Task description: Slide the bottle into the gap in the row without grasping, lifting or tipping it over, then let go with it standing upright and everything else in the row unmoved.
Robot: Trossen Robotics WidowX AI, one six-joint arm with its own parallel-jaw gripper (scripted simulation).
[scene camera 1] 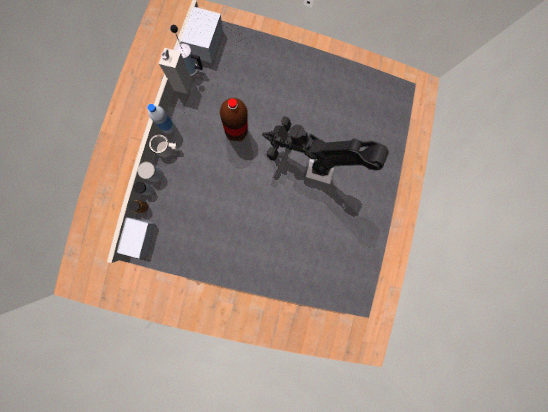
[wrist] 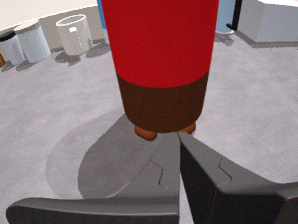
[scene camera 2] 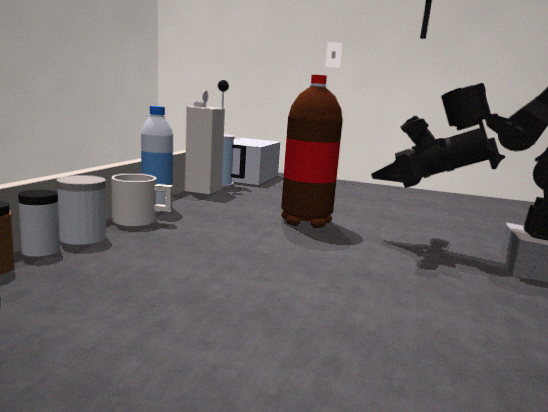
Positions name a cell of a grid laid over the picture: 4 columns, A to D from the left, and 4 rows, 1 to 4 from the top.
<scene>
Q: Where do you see a white box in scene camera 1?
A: At A3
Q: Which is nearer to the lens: the brown cola bottle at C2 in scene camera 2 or the white box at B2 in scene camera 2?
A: The brown cola bottle.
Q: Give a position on a brown cola bottle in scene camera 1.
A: B2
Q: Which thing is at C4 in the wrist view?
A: The gripper.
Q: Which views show the brown cola bottle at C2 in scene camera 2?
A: Scene camera 1, the wrist view and scene camera 2: all of them.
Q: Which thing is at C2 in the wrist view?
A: A brown cola bottle.
</scene>
